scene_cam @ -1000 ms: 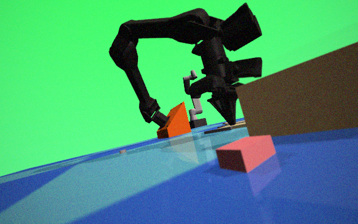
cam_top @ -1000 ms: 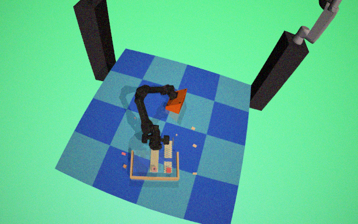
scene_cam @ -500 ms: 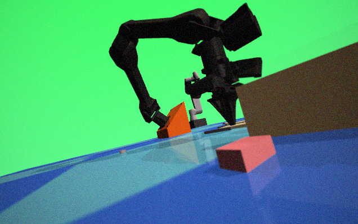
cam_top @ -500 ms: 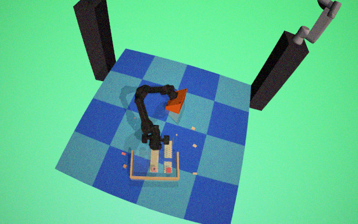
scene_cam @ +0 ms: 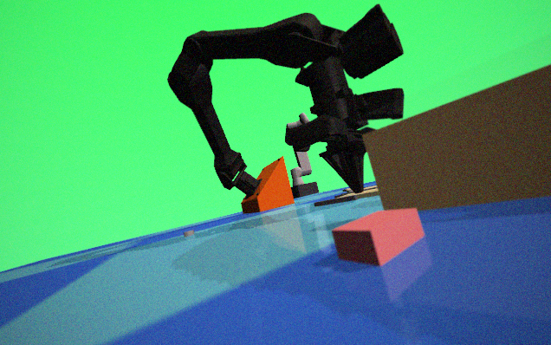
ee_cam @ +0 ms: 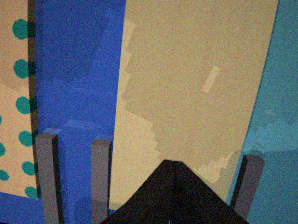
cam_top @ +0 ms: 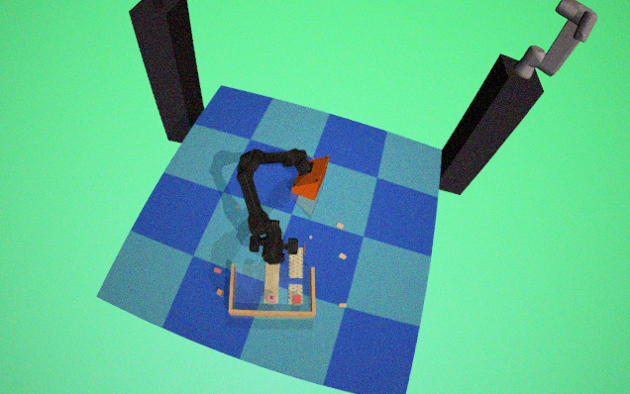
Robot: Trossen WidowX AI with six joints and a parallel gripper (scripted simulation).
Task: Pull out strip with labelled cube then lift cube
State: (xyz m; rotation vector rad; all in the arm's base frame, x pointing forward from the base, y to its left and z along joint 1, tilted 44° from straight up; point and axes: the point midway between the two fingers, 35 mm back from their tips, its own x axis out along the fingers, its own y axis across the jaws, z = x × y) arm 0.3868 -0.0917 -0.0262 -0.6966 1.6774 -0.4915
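My gripper tip is 190 mm short of the pink cube labelled m, 40 mm to the right of it and 20 mm below it. The rest, counted from my gripper tip: pink block: 200 mm to the right, 130 mm ahead.
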